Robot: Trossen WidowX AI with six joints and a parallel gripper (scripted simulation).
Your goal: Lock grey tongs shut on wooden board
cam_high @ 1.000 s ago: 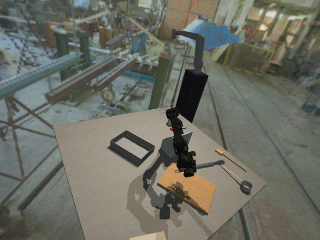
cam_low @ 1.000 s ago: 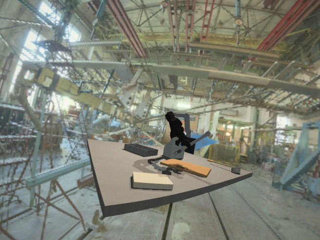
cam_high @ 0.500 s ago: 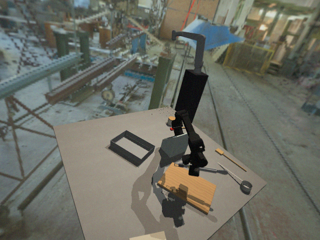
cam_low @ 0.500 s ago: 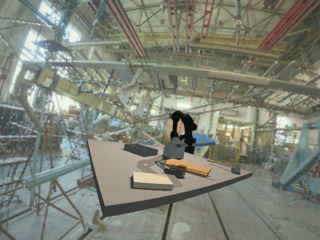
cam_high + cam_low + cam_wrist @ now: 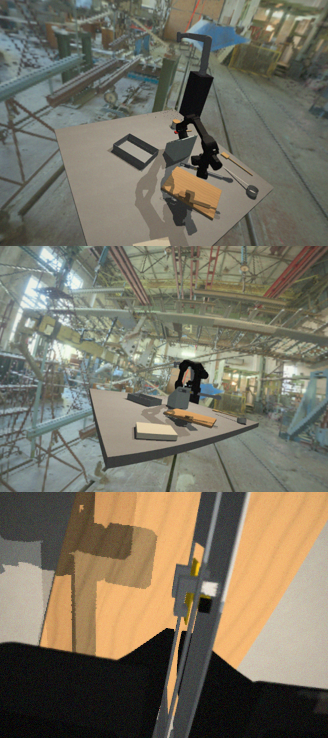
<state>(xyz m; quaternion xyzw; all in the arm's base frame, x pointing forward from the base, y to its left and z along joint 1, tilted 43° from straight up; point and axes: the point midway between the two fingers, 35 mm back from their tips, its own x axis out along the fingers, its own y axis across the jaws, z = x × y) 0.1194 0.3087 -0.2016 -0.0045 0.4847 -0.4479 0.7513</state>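
My gripper tip is now 15 cm above the wooden board. From my gripper tip the other things lie so: beige block 41 cm ahead, 24 cm to the left, 14 cm below; then grey roasting tin 24 cm ahead, 46 cm to the right, 13 cm below.
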